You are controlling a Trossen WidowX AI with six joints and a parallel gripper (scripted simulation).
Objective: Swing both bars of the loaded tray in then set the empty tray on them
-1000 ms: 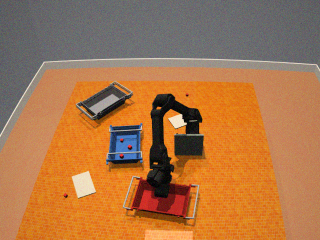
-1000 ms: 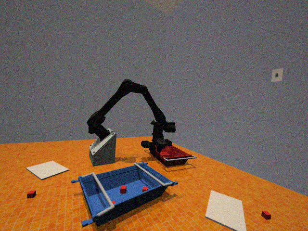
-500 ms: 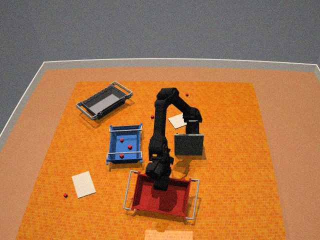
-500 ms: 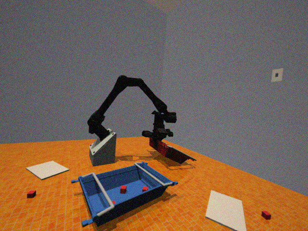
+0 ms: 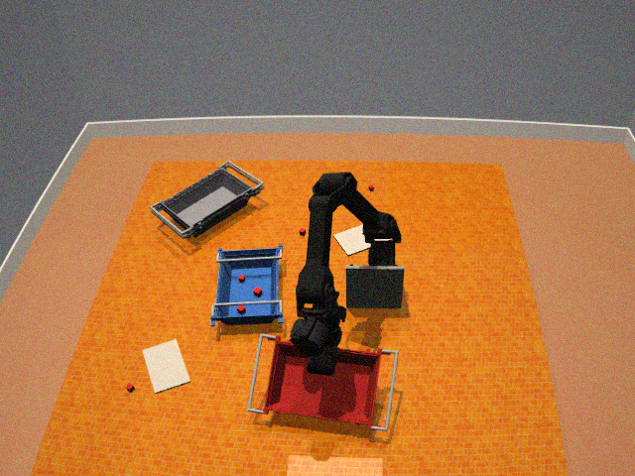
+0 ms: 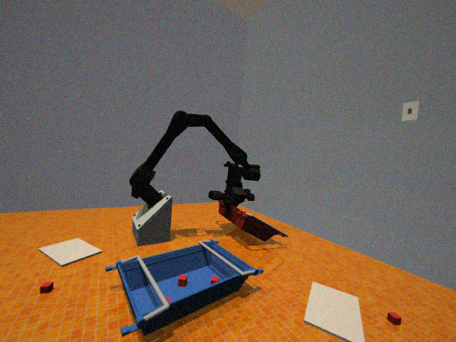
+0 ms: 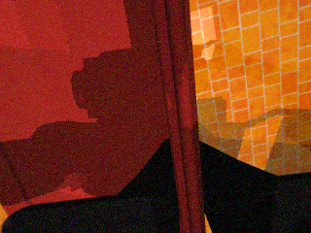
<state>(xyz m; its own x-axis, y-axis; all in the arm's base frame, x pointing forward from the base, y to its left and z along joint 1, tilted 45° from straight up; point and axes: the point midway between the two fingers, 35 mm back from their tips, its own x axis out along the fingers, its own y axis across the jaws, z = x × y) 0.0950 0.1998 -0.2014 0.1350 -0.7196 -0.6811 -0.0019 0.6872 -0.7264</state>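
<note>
Right now the red tray is 80 mm to the left of my gripper tip.
</note>
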